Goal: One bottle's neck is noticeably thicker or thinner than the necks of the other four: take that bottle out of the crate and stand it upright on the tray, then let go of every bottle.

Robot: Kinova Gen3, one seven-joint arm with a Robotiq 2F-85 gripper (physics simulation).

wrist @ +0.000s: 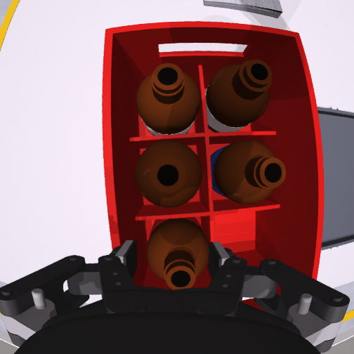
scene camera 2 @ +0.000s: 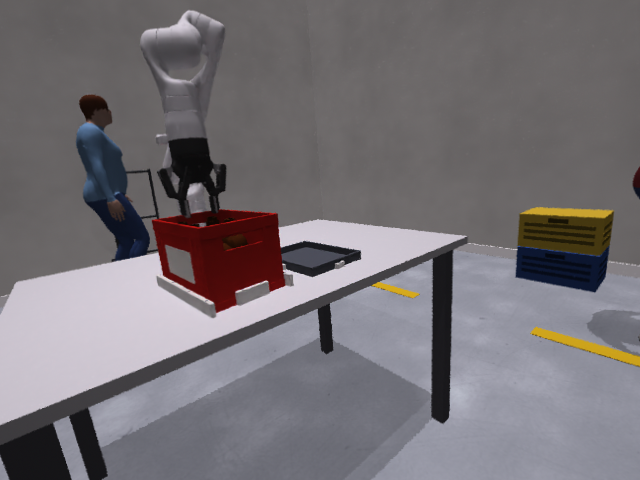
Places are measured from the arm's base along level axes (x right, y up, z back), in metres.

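Pixels of known places: gripper, between the fingertips: [scene camera 2: 201, 215].
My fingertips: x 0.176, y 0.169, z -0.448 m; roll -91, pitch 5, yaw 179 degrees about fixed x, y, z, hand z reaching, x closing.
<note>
For each thing: its top centre in the pictures, then the offset to it from my fingertips. Level surfaces: height alone.
- red crate, centre of its top: [scene camera 2: 211, 216] dx -0.045, dy -0.013, dz +0.053 m
- dark tray, centre of its top: [scene camera 2: 308, 252] dx -0.317, dy -0.162, dz +0.025 m
- table, height of its surface: dy -0.188 m
- small white clip, centre of its top: [scene camera 2: 339, 262] dx -0.312, dy -0.172, dz -0.105 m
The red crate [scene camera 2: 242, 271] [wrist: 108, 125] stands on the table. In the wrist view five brown bottles stand in its compartments: far left [wrist: 167, 97], far right [wrist: 235, 102], middle left [wrist: 168, 155], middle right [wrist: 237, 172] and near left [wrist: 177, 237]. The near right compartment is empty. Neck sizes look similar; I cannot tell which differs. My gripper [scene camera 2: 200, 206] [wrist: 172, 254] is open and empty, pointing down at the crate's rim height, with the near left bottle showing between its fingers in the wrist view. The dark tray [scene camera 2: 315, 255] [wrist: 337, 180] lies beside the crate, with no bottle visible on it.
White blocks [scene camera 2: 186, 296] [scene camera 2: 252, 292] edge the crate's base on the table [scene camera 2: 93, 304]. A small white clip [scene camera 2: 339, 265] sits at the tray's edge. A person in blue [scene camera 2: 100, 160] stands behind the table. Yellow [scene camera 2: 563, 232] and blue [scene camera 2: 560, 267] crates are stacked off to the right.
</note>
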